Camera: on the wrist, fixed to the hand. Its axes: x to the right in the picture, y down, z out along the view.
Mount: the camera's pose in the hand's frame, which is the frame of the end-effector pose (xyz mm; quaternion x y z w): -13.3 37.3 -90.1 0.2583 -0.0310 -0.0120 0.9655
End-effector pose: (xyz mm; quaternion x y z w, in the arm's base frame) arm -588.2 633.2 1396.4 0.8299 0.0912 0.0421 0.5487
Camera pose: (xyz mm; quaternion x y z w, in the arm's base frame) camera -612.6 697.7 1466.6 0.9433 0.0919 -0.0152 0.3188
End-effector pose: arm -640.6 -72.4 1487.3 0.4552 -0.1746 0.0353 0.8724
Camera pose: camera -636.7 23.3 1464.7 0.6680 -0.1810 0.0546 0.7197
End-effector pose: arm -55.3 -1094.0 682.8 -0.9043 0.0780 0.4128 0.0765
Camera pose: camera -5.3 -1147.6 748.5 -0.8414 0.1687 0.4055 0.3148
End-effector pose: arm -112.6 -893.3 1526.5 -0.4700 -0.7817 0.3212 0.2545
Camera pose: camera -22.5 -868.4 1557.4 -0.3687 -0.6853 0.5236 0.3468
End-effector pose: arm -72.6 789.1 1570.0 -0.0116 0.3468 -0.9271 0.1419
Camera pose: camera -61.1 823.5 1478.5 -0.0074 0.0908 -0.9860 0.1396
